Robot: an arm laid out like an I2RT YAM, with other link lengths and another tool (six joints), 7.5 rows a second.
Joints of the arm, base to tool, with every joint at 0 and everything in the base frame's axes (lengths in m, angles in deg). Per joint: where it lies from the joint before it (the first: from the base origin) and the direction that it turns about. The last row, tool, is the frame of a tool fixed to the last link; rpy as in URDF.
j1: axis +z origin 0 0 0.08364
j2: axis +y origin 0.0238 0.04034 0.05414
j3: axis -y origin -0.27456 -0.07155 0
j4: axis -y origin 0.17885 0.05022 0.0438
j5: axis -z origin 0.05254 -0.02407 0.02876
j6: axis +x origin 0.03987 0 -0.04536
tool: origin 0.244 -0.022 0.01 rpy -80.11 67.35 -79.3
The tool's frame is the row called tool.
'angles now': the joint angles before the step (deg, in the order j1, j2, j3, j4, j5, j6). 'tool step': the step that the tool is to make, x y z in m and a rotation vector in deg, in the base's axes. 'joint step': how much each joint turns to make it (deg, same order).
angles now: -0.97 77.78 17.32 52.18 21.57 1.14
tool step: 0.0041 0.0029 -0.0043 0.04 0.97 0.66
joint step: 0.01 0.71 0.79 -1.02 -0.65 -0.08
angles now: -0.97 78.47 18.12 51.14 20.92 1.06
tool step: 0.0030 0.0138 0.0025 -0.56 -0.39 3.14
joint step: -0.02 -0.81 -0.93 0.89 -3.03 -1.09
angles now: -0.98 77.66 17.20 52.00 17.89 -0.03
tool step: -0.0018 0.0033 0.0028 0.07 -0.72 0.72
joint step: -0.03 -0.79 -0.85 0.79 -0.75 -0.03
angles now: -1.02 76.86 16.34 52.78 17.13 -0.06
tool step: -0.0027 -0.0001 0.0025 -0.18 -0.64 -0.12
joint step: 0.20 -0.45 -0.85 1.07 0.34 -0.13
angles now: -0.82 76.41 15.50 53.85 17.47 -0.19
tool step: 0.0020 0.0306 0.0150 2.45 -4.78 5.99
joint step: 0.86 -0.85 -3.68 7.06 -5.32 2.10
